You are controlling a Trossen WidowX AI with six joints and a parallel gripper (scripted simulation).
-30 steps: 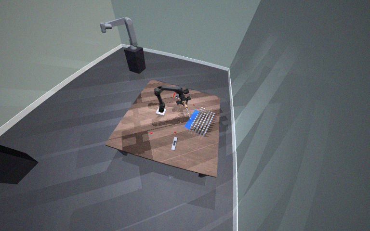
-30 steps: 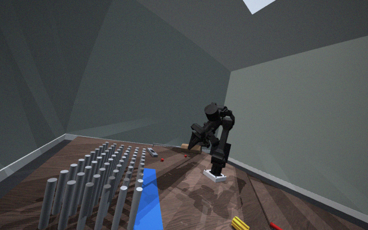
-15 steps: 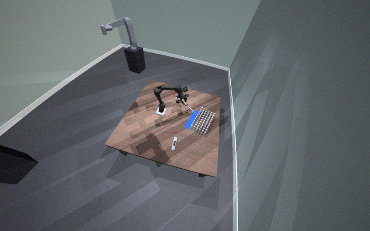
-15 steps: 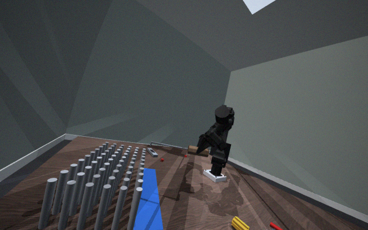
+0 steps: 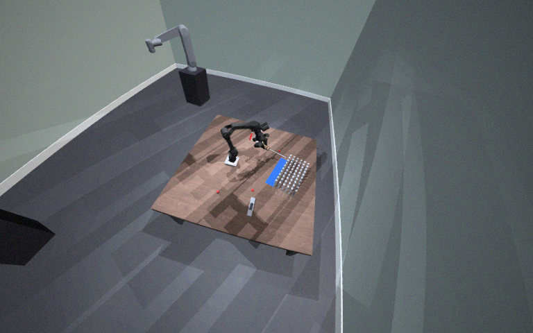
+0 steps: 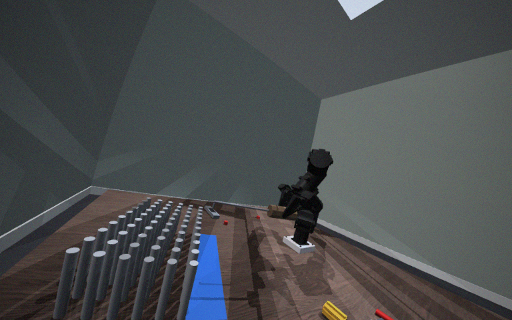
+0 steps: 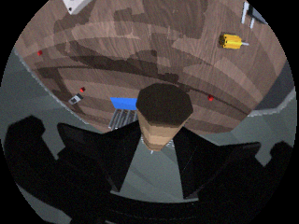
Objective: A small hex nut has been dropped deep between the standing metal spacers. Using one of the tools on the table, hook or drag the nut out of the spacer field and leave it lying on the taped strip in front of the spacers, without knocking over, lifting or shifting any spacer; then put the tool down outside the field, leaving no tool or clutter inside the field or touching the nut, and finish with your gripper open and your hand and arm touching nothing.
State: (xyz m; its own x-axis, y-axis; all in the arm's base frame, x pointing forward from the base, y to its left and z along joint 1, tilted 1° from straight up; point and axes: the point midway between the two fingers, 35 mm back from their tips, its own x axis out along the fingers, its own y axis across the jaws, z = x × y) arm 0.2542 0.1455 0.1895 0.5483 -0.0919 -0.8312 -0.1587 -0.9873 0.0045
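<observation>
Right now the blue taped strip is 190 mm below my gripper tip, 170 mm ahead of it and 70 mm to the right of it. The rest, counted from my gripper tip: red tool: 310 mm to the left, 260 mm behind, 180 mm below; grey flat bar: 510 mm to the right, 170 mm below, 80 mm ahead; yellow object: 190 mm to the left, 170 mm below, 80 mm behind.
</observation>
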